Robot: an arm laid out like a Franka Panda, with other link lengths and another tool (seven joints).
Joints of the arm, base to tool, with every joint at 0 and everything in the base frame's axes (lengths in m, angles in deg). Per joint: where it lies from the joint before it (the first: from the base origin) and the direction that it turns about. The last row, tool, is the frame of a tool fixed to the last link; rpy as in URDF.
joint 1: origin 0 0 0.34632 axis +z
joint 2: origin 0 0 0 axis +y
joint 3: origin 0 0 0.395 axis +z
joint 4: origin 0.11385 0 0 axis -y
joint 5: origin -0.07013 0 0.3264 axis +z
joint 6: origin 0 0 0 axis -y
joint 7: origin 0.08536 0 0 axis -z
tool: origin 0.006 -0.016 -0.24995 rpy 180 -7 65.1
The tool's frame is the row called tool.
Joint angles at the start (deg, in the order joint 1, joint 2, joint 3, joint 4, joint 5, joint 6, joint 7):
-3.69 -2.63 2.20 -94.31 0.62 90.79 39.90
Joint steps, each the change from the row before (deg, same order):
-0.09 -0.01 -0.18 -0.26 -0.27 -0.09 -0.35
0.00 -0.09 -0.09 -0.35 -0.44 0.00 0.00
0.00 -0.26 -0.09 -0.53 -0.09 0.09 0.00
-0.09 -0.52 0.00 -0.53 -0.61 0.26 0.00
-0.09 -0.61 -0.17 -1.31 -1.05 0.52 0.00
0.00 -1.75 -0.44 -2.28 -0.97 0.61 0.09
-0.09 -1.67 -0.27 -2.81 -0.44 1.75 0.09
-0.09 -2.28 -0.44 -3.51 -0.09 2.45 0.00
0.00 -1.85 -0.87 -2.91 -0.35 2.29 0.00
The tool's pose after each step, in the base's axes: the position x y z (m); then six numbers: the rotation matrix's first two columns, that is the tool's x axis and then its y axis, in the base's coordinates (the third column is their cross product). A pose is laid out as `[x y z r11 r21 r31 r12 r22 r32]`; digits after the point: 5 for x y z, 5 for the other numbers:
[0.49785 -0.02962 0.55355 0.91070 0.39962 0.10451 0.40306 -0.91507 -0.01331]
[0.49624 -0.03227 0.55200 0.91171 0.39919 0.09716 0.40182 -0.91568 -0.00836]
[0.49384 -0.03336 0.55067 0.91261 0.39795 0.09363 0.40041 -0.91630 -0.00824]
[0.49118 -0.03663 0.55197 0.91267 0.39800 0.09286 0.39942 -0.91676 0.00350]
[0.48645 -0.04319 0.54905 0.91438 0.39645 0.08209 0.39630 -0.91793 0.01875]
[0.47442 -0.05049 0.54897 0.91741 0.39062 0.07602 0.38908 -0.92055 0.03472]
[0.46579 -0.05476 0.54536 0.91880 0.38605 0.08232 0.38343 -0.92241 0.04616]
[0.45524 -0.05869 0.54204 0.91939 0.38016 0.10103 0.37625 -0.92482 0.05597]
[0.44697 -0.06661 0.53902 0.92149 0.36980 0.11878 0.36402 -0.92891 0.06797]

